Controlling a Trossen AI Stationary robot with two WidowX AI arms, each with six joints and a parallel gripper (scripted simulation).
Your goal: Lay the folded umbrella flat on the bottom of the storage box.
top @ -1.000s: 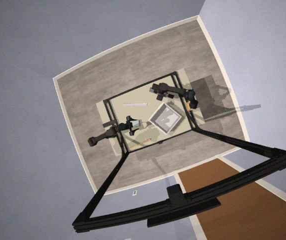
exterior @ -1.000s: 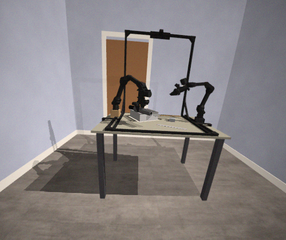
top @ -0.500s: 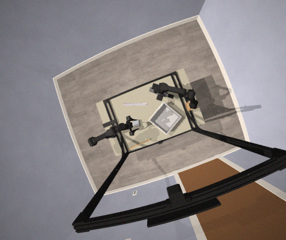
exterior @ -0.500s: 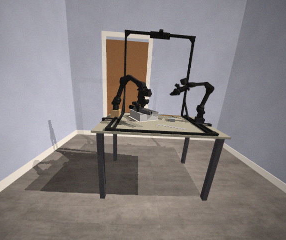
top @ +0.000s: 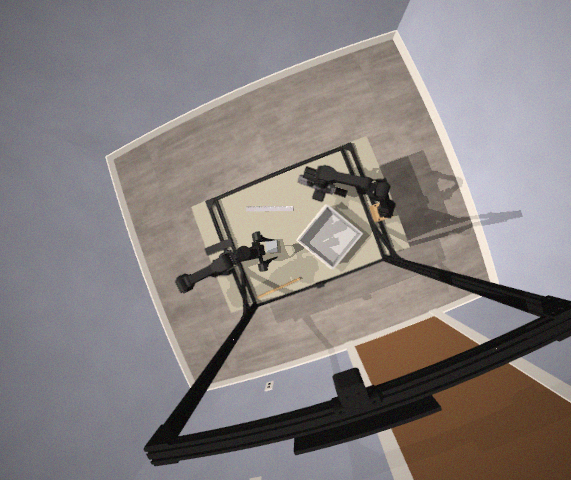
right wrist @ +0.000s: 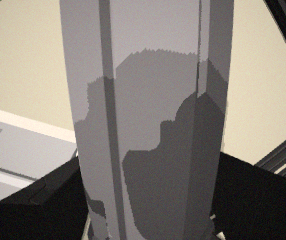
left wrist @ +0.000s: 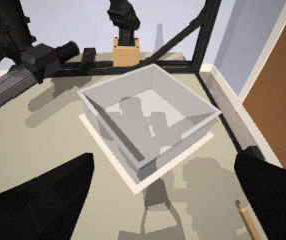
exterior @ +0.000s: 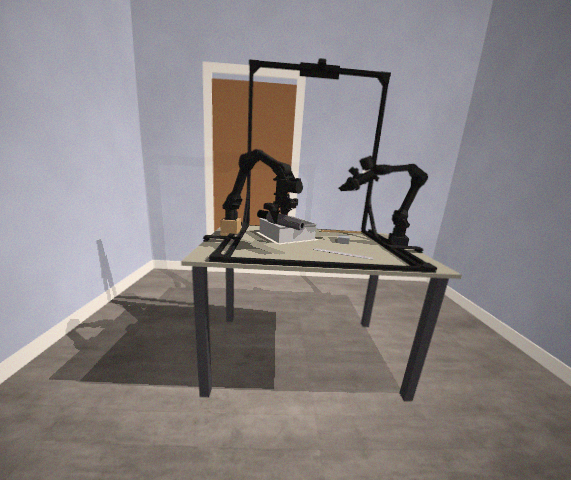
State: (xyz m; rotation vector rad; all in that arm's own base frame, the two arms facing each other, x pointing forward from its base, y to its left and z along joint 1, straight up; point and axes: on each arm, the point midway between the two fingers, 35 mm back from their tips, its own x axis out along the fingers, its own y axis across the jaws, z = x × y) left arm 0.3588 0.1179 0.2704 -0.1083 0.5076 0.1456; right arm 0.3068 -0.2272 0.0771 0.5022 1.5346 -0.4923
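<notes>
My right hand is 1 cm above the folded umbrella. The rest, counted from my right hand: storage box 28 cm behind, 12 cm below, 5 cm to the left; then white ruler 33 cm to the left, 17 cm below, 1 cm ahead; then grey cube 39 cm to the left, 22 cm behind, 16 cm below.
</notes>
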